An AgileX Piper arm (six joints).
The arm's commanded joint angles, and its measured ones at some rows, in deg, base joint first. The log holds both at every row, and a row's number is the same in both.
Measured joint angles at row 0: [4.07 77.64 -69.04 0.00 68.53 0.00]
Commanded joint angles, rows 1 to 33: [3.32 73.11 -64.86 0.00 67.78 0.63]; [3.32 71.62 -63.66 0.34 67.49 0.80]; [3.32 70.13 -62.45 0.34 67.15 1.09]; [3.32 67.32 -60.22 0.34 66.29 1.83]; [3.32 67.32 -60.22 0.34 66.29 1.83]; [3.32 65.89 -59.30 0.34 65.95 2.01]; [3.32 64.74 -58.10 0.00 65.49 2.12]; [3.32 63.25 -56.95 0.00 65.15 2.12]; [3.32 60.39 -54.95 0.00 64.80 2.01]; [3.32 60.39 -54.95 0.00 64.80 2.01]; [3.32 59.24 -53.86 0.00 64.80 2.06]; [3.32 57.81 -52.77 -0.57 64.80 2.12]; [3.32 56.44 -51.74 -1.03 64.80 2.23]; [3.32 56.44 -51.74 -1.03 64.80 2.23]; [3.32 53.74 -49.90 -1.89 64.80 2.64]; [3.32 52.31 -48.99 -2.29 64.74 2.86]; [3.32 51.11 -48.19 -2.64 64.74 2.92]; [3.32 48.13 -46.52 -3.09 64.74 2.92]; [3.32 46.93 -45.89 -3.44 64.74 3.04]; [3.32 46.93 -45.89 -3.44 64.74 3.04]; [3.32 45.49 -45.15 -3.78 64.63 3.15]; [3.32 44.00 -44.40 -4.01 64.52 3.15]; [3.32 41.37 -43.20 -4.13 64.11 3.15]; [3.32 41.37 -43.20 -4.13 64.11 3.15]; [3.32 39.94 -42.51 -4.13 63.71 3.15]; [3.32 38.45 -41.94 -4.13 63.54 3.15]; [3.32 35.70 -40.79 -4.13 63.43 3.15]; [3.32 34.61 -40.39 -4.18 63.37 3.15]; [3.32 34.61 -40.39 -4.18 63.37 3.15]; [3.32 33.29 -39.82 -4.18 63.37 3.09]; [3.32 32.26 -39.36 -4.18 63.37 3.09]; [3.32 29.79 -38.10 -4.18 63.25 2.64]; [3.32 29.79 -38.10 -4.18 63.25 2.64]
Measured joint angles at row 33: [3.44 32.66 -39.65 -3.67 63.88 3.04]
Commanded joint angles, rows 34 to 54: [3.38 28.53 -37.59 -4.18 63.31 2.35]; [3.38 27.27 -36.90 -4.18 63.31 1.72]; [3.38 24.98 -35.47 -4.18 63.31 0.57]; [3.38 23.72 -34.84 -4.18 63.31 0.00]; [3.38 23.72 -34.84 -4.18 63.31 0.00]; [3.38 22.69 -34.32 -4.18 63.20 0.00]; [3.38 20.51 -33.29 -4.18 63.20 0.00]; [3.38 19.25 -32.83 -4.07 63.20 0.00]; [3.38 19.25 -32.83 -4.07 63.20 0.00]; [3.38 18.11 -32.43 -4.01 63.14 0.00]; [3.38 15.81 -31.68 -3.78 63.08 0.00]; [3.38 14.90 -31.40 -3.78 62.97 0.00]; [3.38 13.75 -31.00 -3.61 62.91 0.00]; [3.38 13.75 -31.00 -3.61 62.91 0.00]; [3.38 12.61 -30.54 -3.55 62.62 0.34]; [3.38 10.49 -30.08 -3.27 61.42 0.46]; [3.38 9.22 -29.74 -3.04 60.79 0.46]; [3.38 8.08 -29.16 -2.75 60.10 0.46]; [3.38 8.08 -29.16 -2.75 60.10 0.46]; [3.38 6.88 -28.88 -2.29 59.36 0.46]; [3.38 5.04 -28.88 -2.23 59.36 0.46]
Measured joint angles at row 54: [3.44 7.79 -29.22 -2.81 60.56 0.46]
